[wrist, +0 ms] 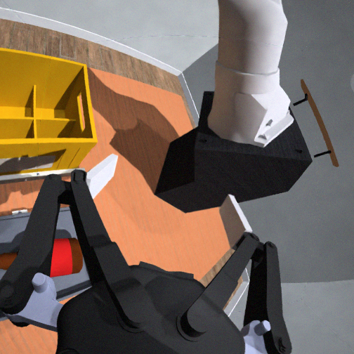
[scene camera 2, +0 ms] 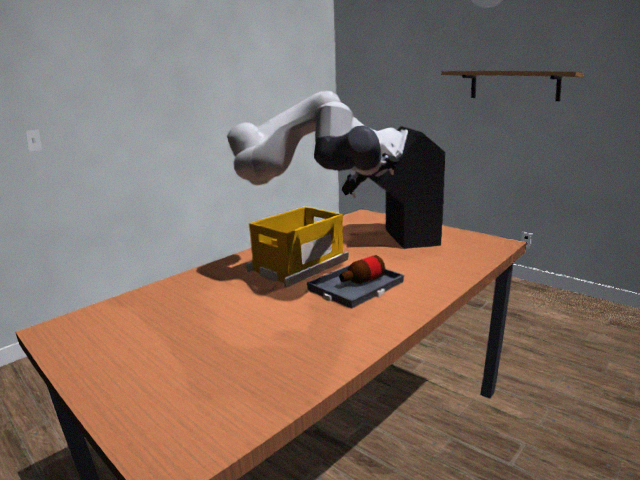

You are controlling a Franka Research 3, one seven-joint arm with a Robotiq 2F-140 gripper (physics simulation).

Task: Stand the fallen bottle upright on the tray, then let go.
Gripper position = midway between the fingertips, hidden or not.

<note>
In view: the gripper (wrist: 171, 184), a yellow crate (scene camera 2: 290, 242), a dark grey tray (scene camera 2: 350, 294) and a brown bottle (scene camera 2: 364, 270).
The yellow crate shows as well in the wrist view (wrist: 49, 135).
</note>
